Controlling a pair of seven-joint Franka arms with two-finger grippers.
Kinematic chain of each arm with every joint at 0, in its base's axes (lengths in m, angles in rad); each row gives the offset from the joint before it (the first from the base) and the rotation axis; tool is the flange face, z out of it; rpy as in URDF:
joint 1: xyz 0 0 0.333 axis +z
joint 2: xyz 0 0 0 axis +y
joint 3: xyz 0 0 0.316 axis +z
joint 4: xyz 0.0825 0 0 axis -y
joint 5: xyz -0.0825 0 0.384 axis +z
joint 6: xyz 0 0 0 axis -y
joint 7: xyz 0.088 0 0 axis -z
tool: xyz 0 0 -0.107 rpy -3.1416 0 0
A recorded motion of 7 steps. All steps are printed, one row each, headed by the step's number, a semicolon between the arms.
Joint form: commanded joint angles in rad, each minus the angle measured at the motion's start. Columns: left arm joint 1, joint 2, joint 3, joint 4, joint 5, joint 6, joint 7; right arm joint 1, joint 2, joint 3, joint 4, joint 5, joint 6, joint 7.
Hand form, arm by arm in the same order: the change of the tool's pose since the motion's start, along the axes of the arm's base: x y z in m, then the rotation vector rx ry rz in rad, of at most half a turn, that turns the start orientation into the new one. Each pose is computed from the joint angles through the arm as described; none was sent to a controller.
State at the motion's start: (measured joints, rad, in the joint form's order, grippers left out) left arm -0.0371 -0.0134 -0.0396 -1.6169 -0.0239 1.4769 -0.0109; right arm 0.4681 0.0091 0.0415 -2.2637 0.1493 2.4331 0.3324
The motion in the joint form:
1: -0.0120 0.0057 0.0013 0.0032 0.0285 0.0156 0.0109; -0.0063 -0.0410 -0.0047 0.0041 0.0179 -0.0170 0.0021
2: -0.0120 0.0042 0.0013 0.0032 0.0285 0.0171 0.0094; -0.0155 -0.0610 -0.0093 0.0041 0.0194 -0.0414 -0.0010
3: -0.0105 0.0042 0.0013 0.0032 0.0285 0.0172 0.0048; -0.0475 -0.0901 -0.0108 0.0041 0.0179 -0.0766 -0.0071
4: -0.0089 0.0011 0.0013 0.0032 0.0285 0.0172 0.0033; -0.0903 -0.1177 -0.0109 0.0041 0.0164 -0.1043 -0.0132
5: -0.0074 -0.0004 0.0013 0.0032 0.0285 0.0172 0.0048; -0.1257 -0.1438 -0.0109 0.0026 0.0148 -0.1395 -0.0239
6: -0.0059 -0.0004 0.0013 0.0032 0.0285 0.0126 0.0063; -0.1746 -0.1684 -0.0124 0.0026 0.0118 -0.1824 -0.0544
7: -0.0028 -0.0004 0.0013 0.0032 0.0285 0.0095 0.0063; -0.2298 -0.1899 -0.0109 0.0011 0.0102 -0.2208 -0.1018
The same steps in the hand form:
1: 0.0033 -0.0027 -0.0005 0.0258 -0.0154 -0.0223; 0.0005 -0.0059 0.0220 0.0262 -0.0176 -0.0222
2: 0.0031 -0.0027 0.0005 0.0258 -0.0184 -0.0208; 0.0006 -0.0134 0.0301 0.0266 -0.0132 -0.0307
3: 0.0031 -0.0019 0.0005 0.0263 -0.0184 -0.0148; 0.0036 -0.0308 0.0418 0.0244 -0.0090 -0.0527
4: 0.0024 -0.0010 0.0021 0.0264 -0.0215 -0.0116; 0.0083 -0.0525 0.0533 0.0241 -0.0106 -0.0851
5: 0.0020 -0.0002 0.0030 0.0262 -0.0230 -0.0116; 0.0095 -0.0709 0.0624 0.0194 -0.0031 -0.1045
6: 0.0016 0.0007 0.0026 0.0264 -0.0184 -0.0116; 0.0121 -0.0964 0.0706 0.0098 0.0081 -0.1178
7: 0.0013 0.0024 0.0024 0.0266 -0.0153 -0.0086; 0.0140 -0.1232 0.0768 -0.0001 0.0174 -0.1192

